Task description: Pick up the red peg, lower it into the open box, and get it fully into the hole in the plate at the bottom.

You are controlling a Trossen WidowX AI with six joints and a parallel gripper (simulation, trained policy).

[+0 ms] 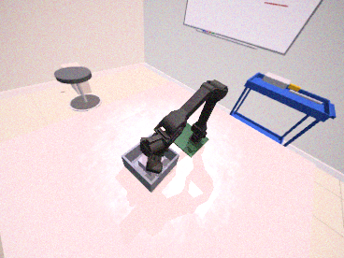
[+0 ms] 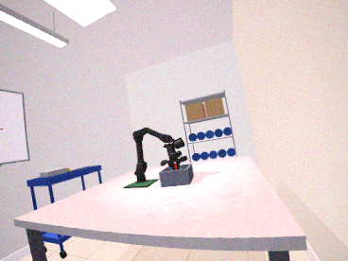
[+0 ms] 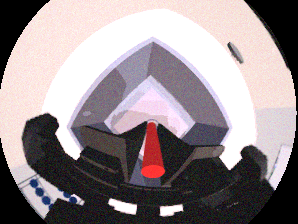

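My gripper tip is 3 cm below the red peg, 1 cm to the right of it and 1 cm past it. Round my gripper tip: pale plate (2 cm below); grey box (4 cm below).
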